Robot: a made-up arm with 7 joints.
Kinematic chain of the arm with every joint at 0, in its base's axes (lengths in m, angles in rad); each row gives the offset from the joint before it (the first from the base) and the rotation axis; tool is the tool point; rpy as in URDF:
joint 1: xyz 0 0 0.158 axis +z
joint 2: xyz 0 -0.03 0.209 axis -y
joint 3: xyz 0 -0.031 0.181 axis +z
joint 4: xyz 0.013 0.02 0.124 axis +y
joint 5: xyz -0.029 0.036 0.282 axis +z
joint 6: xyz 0 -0.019 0.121 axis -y
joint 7: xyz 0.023 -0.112 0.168 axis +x
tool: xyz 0 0 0 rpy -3.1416 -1.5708 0
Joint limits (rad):
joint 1: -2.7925..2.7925
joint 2: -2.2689..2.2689
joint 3: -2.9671..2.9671
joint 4: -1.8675..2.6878
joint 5: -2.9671..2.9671
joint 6: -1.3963..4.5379
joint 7: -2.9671..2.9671
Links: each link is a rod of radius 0.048 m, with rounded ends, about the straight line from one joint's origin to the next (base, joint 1, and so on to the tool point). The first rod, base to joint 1, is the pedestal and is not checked.
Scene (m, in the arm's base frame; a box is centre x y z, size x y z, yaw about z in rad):
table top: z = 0
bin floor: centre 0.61 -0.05 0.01 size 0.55 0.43 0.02 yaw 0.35
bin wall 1: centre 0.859 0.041 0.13 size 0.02 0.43 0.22 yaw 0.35
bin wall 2: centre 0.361 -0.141 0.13 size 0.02 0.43 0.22 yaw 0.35
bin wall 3: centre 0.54 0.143 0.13 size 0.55 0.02 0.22 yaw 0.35
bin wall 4: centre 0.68 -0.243 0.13 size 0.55 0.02 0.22 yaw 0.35
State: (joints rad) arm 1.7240 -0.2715 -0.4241 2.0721 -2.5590 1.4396 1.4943
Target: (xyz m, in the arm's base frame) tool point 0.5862 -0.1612 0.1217
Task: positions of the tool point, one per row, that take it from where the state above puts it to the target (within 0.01 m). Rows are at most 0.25 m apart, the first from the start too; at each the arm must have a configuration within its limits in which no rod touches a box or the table.
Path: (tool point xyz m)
1: 0.1172 0.4766 0.3102
2: 0.3175 0.4156 0.3262
3: 0.4821 0.2730 0.3491
4: 0.5785 0.0697 0.3790
5: 0.5862 -0.1612 0.4158
6: 0.6055 -0.1506 0.3196
7: 0.6056 -0.1502 0.2199
8: 0.5862 -0.1613 0.1217

